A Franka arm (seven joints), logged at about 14 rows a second.
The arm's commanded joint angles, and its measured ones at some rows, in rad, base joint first. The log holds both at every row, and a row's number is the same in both.
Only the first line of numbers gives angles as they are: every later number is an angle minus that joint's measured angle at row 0.
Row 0, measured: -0.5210, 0.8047, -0.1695, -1.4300, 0.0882, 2.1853, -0.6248
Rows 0 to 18, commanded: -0.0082, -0.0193, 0.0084, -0.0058, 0.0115, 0.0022, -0.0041; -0.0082, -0.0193, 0.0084, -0.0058, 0.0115, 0.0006, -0.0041; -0.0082, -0.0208, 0.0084, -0.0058, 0.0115, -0.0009, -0.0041; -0.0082, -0.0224, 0.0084, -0.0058, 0.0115, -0.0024, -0.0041; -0.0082, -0.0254, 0.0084, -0.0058, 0.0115, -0.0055, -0.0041; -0.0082, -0.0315, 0.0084, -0.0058, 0.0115, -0.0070, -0.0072; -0.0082, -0.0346, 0.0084, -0.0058, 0.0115, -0.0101, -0.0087; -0.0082, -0.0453, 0.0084, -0.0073, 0.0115, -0.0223, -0.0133; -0.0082, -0.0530, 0.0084, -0.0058, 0.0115, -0.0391, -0.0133; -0.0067, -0.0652, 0.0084, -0.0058, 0.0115, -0.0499, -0.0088; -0.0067, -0.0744, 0.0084, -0.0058, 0.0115, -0.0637, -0.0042; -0.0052, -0.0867, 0.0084, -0.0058, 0.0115, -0.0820, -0.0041; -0.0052, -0.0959, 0.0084, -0.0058, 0.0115, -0.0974, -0.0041; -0.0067, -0.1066, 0.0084, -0.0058, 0.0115, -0.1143, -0.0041; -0.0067, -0.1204, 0.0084, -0.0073, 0.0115, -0.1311, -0.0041; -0.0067, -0.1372, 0.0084, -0.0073, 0.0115, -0.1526, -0.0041; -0.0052, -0.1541, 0.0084, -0.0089, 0.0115, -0.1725, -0.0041; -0.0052, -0.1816, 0.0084, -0.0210, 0.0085, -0.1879, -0.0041; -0.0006, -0.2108, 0.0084, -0.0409, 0.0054, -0.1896, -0.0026
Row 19, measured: 0.0008, -0.1393, 0.0006, 0.0043, 0.0000, -0.1650, 0.0000
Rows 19 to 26, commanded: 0.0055, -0.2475, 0.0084, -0.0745, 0.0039, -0.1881, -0.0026; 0.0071, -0.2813, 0.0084, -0.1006, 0.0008, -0.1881, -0.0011; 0.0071, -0.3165, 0.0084, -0.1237, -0.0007, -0.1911, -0.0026; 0.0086, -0.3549, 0.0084, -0.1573, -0.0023, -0.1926, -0.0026; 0.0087, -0.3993, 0.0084, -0.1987, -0.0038, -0.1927, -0.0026; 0.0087, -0.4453, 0.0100, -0.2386, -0.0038, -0.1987, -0.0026; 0.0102, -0.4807, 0.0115, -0.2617, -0.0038, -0.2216, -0.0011; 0.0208, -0.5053, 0.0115, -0.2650, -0.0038, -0.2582, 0.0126
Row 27, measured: 0.0083, -0.3992, 0.0053, -0.1744, -0.0005, -0.2239, 0.0000
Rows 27 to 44, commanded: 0.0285, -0.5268, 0.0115, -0.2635, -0.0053, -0.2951, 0.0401; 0.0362, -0.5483, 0.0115, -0.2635, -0.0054, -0.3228, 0.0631; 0.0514, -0.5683, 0.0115, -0.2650, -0.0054, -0.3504, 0.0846; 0.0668, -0.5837, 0.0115, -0.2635, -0.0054, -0.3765, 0.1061; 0.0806, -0.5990, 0.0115, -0.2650, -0.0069, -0.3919, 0.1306; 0.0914, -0.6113, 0.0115, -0.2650, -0.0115, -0.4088, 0.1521; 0.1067, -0.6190, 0.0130, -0.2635, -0.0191, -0.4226, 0.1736; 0.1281, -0.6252, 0.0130, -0.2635, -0.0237, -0.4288, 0.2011; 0.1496, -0.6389, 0.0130, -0.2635, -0.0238, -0.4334, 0.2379; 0.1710, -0.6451, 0.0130, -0.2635, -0.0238, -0.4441, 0.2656; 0.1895, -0.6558, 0.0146, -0.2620, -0.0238, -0.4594, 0.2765; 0.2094, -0.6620, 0.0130, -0.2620, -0.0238, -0.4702, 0.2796; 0.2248, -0.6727, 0.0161, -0.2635, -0.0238, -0.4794, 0.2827; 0.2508, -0.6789, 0.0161, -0.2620, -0.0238, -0.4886, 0.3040; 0.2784, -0.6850, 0.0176, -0.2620, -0.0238, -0.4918, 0.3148; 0.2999, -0.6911, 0.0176, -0.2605, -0.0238, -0.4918, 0.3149; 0.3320, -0.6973, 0.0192, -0.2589, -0.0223, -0.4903, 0.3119; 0.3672, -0.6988, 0.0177, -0.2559, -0.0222, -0.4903, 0.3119
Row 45, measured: 0.3061, -0.6613, 0.0246, -0.2314, -0.0100, -0.4857, 0.2944
